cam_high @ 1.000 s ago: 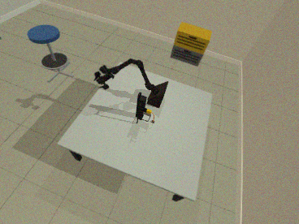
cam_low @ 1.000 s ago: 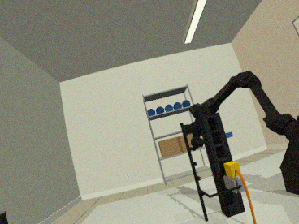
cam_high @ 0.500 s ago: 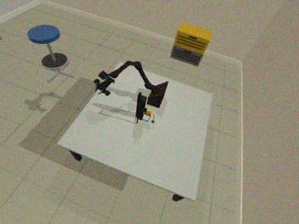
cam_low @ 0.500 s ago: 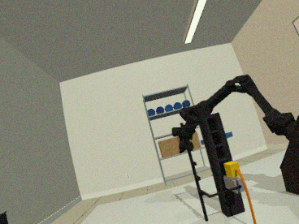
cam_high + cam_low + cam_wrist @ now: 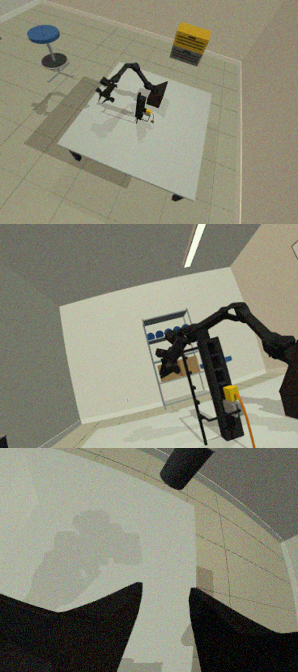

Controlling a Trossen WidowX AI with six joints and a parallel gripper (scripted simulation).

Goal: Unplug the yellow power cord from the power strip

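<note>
Now: the yellow plug 18 cm behind my gripper tip, 40 cm to the left of it and 7 cm below it.
</note>
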